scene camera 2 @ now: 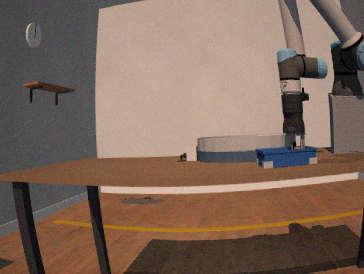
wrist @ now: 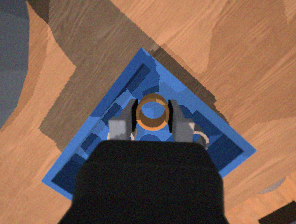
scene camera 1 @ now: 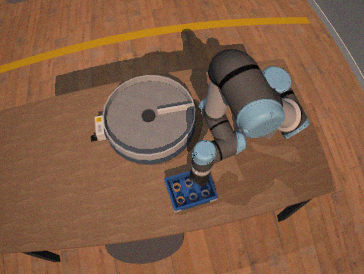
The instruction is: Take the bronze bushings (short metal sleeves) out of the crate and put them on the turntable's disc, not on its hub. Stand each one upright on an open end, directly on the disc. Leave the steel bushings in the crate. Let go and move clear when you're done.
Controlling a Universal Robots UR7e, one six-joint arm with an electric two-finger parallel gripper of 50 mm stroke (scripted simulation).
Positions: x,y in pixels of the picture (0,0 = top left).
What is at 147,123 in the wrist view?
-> A bronze bushing.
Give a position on a crate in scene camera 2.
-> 283,156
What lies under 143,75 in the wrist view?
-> A crate.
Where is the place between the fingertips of the gripper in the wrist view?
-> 152,109
